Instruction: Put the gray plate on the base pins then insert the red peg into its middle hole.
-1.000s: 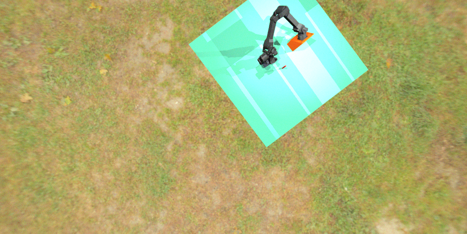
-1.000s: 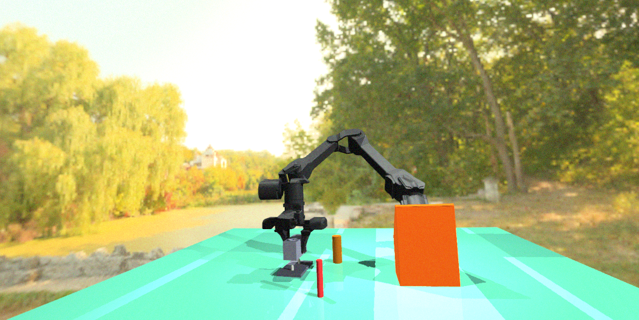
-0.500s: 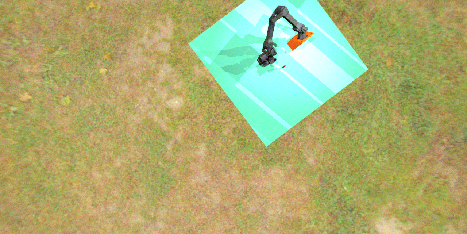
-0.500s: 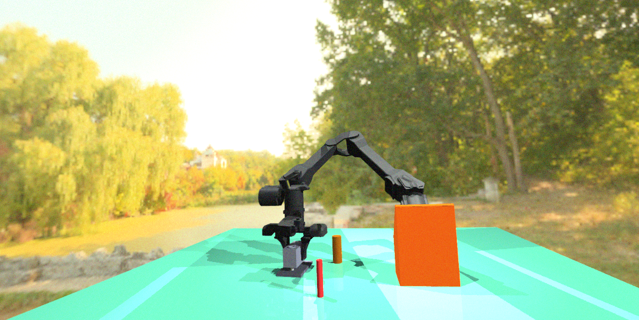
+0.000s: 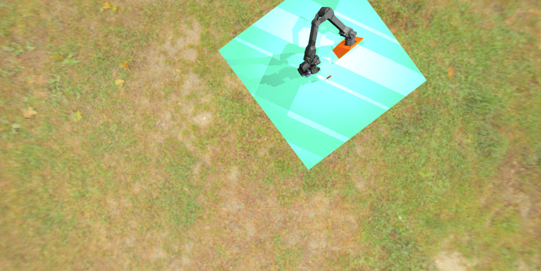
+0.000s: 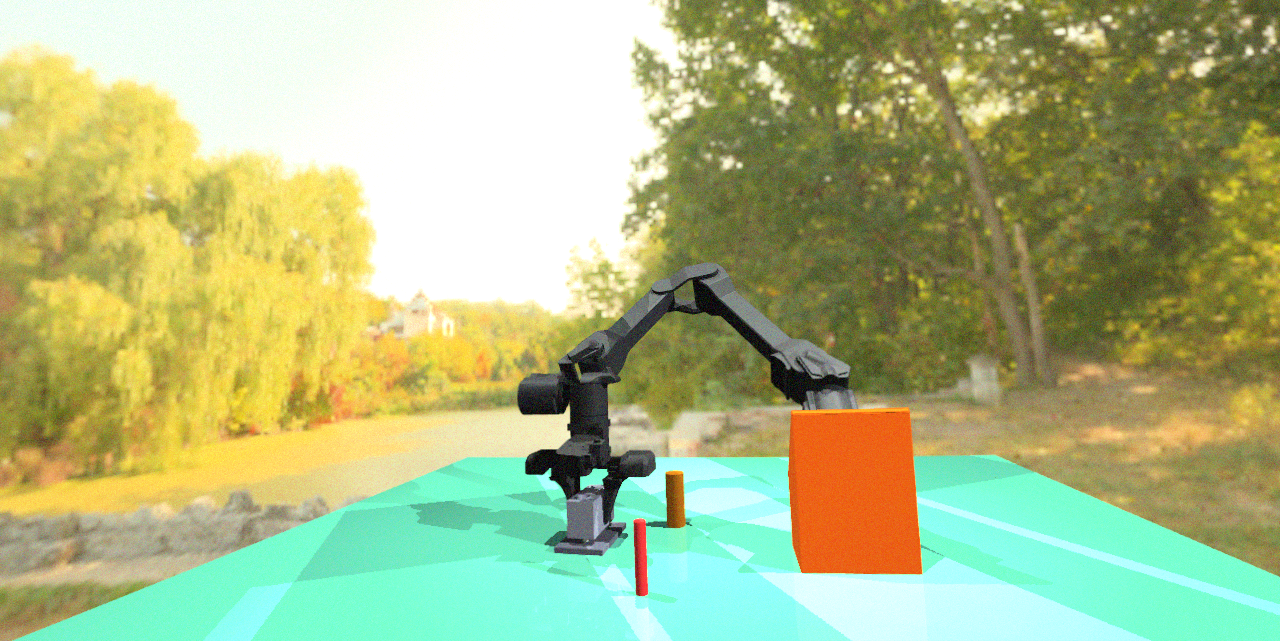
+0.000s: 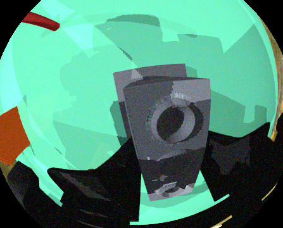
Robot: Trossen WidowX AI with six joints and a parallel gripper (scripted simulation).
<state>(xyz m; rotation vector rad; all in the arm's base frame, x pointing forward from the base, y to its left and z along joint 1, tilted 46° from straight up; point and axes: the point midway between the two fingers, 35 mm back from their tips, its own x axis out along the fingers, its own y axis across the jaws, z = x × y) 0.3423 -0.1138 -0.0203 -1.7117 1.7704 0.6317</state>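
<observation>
Right now the flat gray base is 10 mm below my gripper tip. Also, from my gripper tip: gray plate (30 mm above); then orange cylinder (120 mm behind, 70 mm to the right, 20 mm above); then red peg (100 mm behind, 170 mm to the left, 20 mm above).
</observation>
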